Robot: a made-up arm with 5 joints.
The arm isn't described. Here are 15 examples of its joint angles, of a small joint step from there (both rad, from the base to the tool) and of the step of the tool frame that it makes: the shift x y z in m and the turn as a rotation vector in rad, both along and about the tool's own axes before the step.
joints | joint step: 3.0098 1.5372 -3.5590 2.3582 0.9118 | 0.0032 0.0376 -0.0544 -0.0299 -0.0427
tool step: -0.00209 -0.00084 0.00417 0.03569 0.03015 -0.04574
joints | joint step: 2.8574 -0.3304 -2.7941 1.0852 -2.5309 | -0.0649 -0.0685 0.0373 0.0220 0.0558
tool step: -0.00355 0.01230 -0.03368 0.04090 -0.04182 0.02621
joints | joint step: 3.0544 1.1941 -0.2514 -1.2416 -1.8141 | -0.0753 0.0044 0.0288 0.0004 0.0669
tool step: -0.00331 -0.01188 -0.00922 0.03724 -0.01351 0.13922
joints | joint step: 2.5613 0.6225 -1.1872 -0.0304 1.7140 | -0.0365 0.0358 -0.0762 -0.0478 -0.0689
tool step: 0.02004 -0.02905 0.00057 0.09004 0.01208 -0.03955
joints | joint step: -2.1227 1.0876 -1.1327 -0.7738 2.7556 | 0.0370 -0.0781 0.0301 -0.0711 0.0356
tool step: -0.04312 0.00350 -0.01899 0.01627 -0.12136 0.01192
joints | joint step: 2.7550 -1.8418 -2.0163 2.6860 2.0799 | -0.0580 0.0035 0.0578 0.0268 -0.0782
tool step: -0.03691 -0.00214 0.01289 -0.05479 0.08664 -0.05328
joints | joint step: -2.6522 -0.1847 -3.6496 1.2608 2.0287 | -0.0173 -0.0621 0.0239 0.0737 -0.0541
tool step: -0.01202 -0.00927 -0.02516 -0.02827 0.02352 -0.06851
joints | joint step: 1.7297 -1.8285 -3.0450 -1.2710 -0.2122 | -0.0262 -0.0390 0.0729 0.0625 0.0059
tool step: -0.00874 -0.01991 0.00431 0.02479 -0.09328 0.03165
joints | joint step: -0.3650 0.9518 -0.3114 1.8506 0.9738 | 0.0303 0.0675 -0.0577 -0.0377 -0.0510
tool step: 0.00544 -0.00776 -0.01788 0.01177 0.03145 -0.02714
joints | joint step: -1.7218 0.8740 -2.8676 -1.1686 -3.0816 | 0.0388 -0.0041 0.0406 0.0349 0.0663
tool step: 0.01566 0.02103 -0.00768 0.00606 0.07116 0.10508
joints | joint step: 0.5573 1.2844 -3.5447 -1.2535 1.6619 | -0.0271 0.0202 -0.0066 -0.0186 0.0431
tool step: 0.01318 -0.00042 -0.01134 0.00385 -0.01042 0.01788
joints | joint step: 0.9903 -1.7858 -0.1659 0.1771 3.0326 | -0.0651 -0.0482 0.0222 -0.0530 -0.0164
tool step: -0.00172 -0.00790 -0.01253 0.07200 -0.07104 -0.03207
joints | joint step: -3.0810 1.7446 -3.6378 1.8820 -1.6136 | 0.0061 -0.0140 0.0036 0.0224 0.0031
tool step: 0.00451 -0.00169 -0.00713 0.01199 0.00053 -0.00300
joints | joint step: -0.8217 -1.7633 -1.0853 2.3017 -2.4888 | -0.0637 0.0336 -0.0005 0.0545 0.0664
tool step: -0.00162 0.01415 0.00565 0.07928 0.04832 0.12218
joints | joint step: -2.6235 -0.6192 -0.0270 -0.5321 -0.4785 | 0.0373 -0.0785 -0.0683 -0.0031 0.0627
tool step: 0.05599 0.01537 -0.01127 -0.03283 0.15050 0.05092
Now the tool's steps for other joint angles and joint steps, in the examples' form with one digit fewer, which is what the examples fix.
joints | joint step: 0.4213 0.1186 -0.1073 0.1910 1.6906 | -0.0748 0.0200 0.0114 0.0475 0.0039
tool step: 0.0177 0.0122 0.0111 -0.0805 -0.0082 0.0765
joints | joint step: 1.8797 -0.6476 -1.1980 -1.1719 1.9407 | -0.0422 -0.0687 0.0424 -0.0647 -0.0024
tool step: -0.0048 -0.0318 -0.0091 0.0861 -0.0297 -0.0445
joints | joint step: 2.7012 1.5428 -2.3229 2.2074 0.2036 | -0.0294 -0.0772 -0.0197 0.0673 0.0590
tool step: -0.0492 0.0289 -0.0342 0.0351 0.0221 0.0636
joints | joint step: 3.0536 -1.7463 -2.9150 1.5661 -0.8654 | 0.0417 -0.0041 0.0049 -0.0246 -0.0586
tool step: -0.0247 0.0227 -0.0025 -0.0177 0.0160 -0.0169
